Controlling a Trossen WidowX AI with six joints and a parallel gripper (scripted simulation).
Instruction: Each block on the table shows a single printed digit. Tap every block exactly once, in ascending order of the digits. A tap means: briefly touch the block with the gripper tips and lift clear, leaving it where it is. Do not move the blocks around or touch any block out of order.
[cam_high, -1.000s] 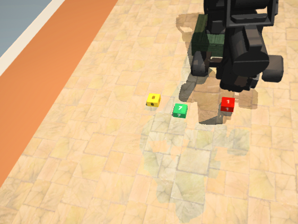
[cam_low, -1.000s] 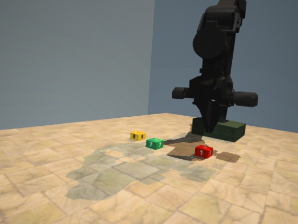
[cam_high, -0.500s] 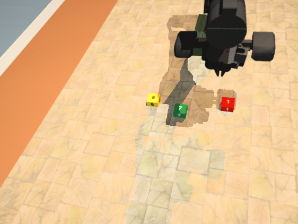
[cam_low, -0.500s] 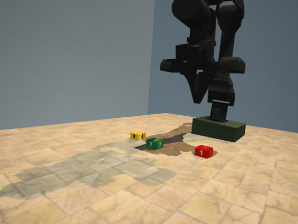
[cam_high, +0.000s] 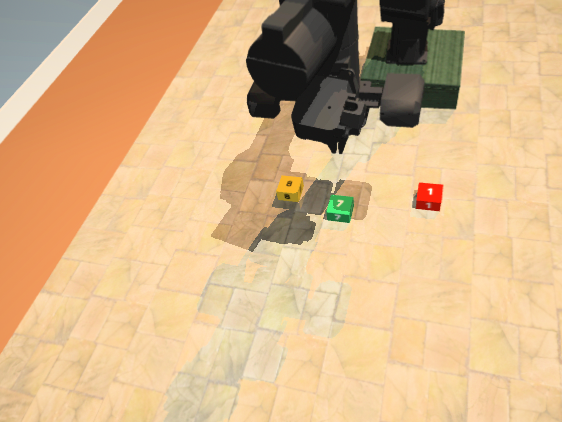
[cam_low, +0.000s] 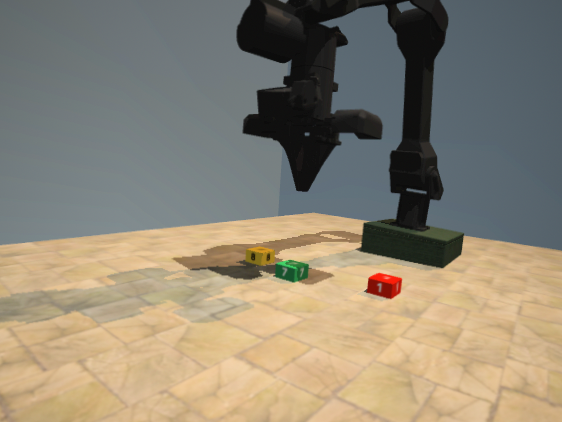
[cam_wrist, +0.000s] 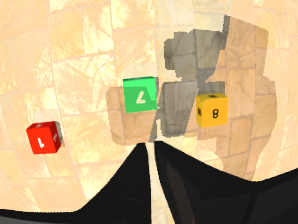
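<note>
The green block marked 7 lies 110 mm below my gripper tip and 10 mm ahead of it. Round my gripper tip: yellow block: 110 mm below, 80 mm to the right, 30 mm behind; red block marked 1: 120 mm to the left, 110 mm below, 20 mm behind.
</note>
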